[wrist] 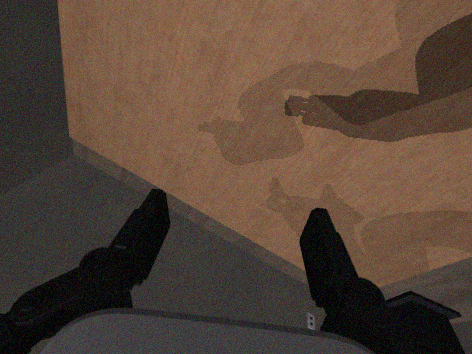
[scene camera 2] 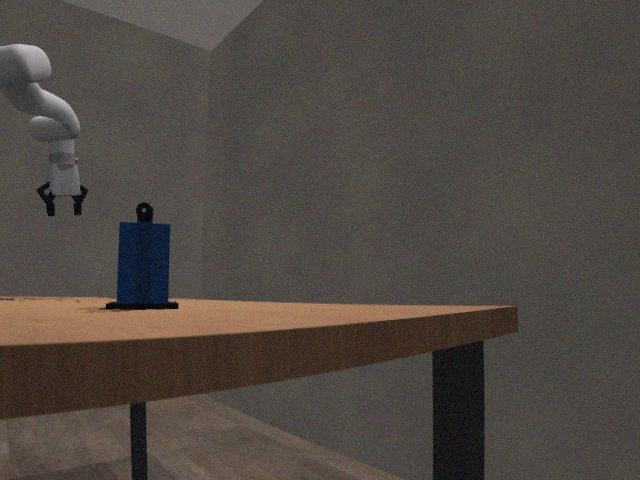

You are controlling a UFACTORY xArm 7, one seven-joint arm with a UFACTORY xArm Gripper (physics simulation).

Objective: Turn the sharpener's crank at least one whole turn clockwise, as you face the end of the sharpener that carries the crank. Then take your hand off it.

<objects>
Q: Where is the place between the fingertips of the gripper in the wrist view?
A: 236,215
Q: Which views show the gripper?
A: The wrist view and scene camera 2: all of them.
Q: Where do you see a blue sharpener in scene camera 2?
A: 140,284
</objects>
